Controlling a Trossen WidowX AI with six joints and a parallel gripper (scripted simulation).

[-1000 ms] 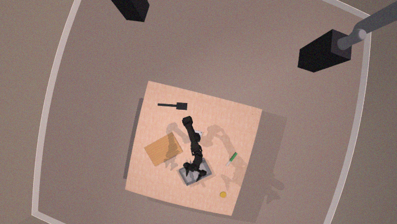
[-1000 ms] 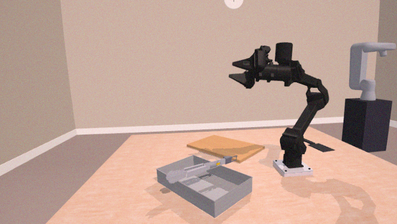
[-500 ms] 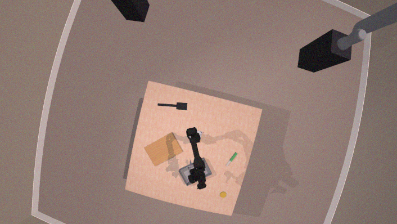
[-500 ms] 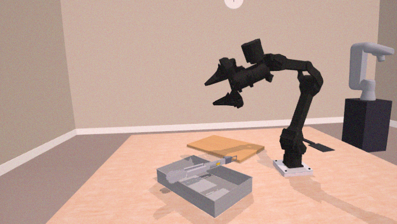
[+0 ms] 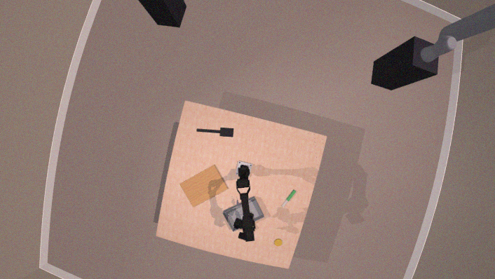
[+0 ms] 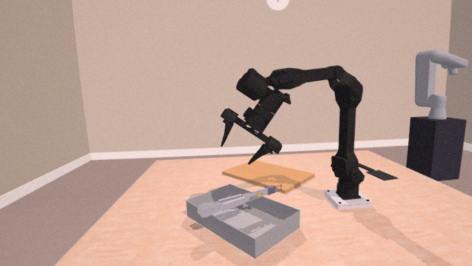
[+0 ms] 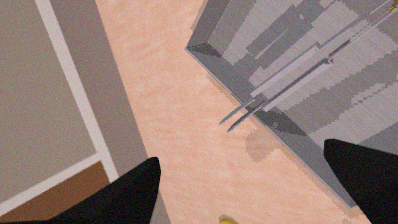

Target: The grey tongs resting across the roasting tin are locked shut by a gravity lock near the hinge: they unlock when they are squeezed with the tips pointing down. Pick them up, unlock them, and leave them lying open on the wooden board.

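My gripper tip is 1 cm past the grey roasting tin, 1 cm to the left of it and 19 cm above it. Also, from my gripper tip: small yellow disc: 21 cm ahead, 36 cm to the left, 21 cm below; then wooden board: 17 cm behind, 41 cm to the right, 21 cm below; then yellow lock: 8 cm behind, 6 cm to the right, 15 cm below.
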